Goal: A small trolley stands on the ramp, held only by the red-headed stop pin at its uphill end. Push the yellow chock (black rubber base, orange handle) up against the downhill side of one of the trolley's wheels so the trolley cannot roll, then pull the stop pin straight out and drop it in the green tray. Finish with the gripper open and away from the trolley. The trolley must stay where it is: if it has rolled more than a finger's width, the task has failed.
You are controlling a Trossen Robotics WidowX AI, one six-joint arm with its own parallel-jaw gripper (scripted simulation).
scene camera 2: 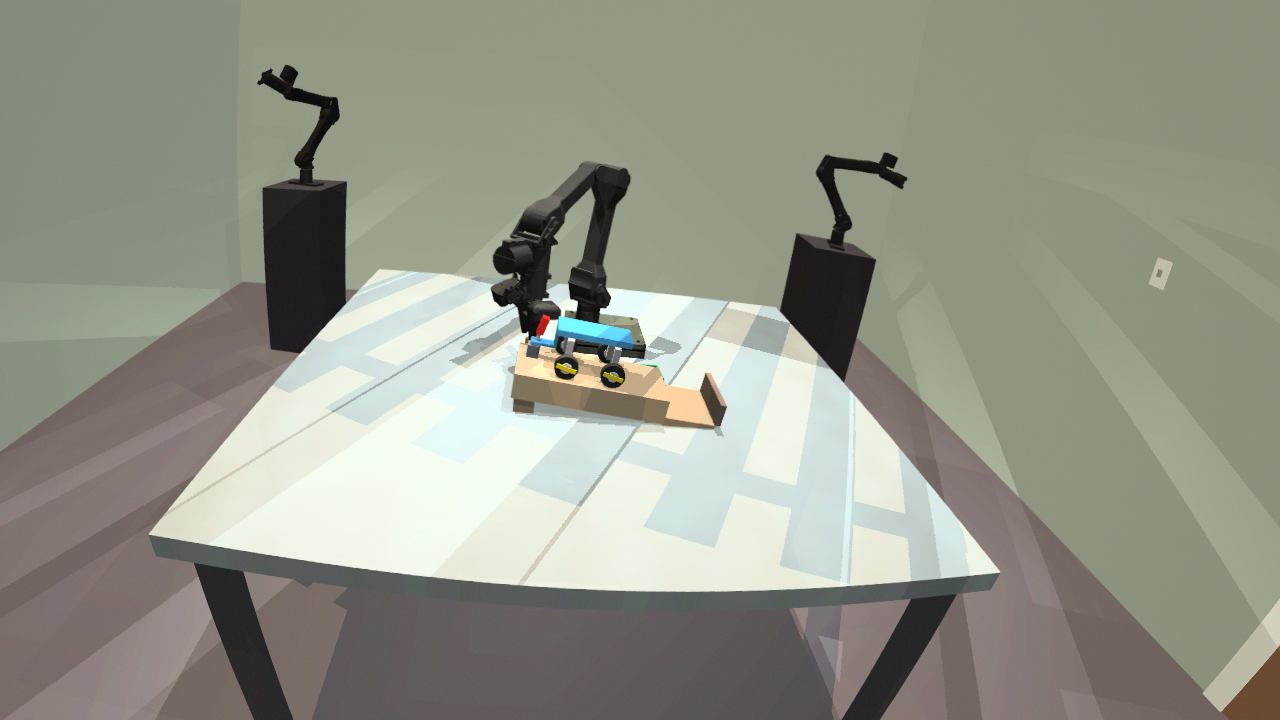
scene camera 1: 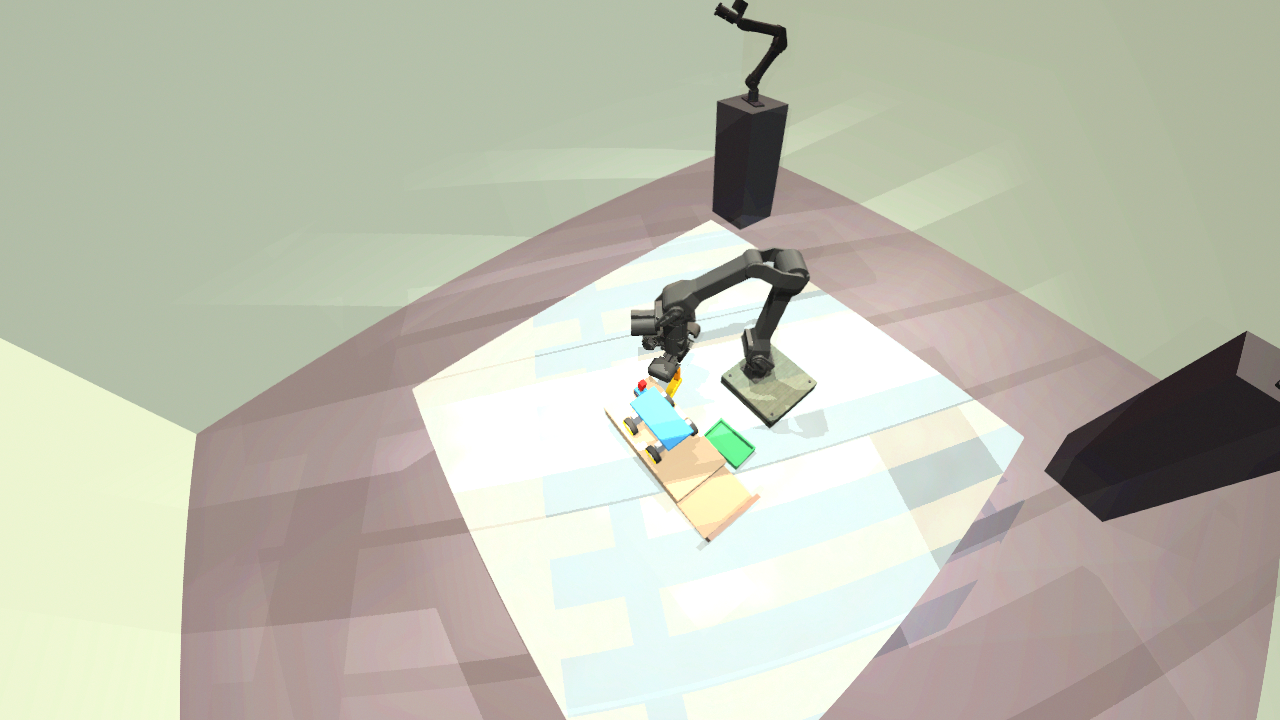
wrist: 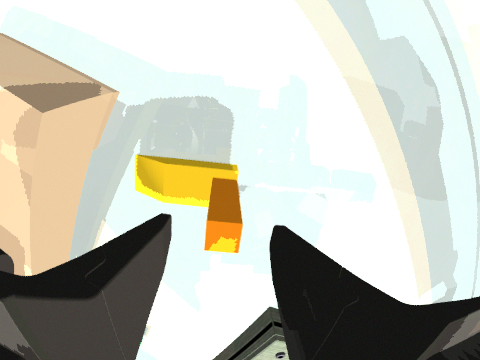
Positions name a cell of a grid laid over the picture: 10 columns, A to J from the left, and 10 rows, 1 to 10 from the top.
Labels:
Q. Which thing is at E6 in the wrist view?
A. A yellow chock.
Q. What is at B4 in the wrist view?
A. A ramp.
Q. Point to a raised lip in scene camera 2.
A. F6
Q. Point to a blue trolley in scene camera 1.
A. F6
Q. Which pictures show my gripper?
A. Scene camera 2, scene camera 1 and the wrist view: all of them.

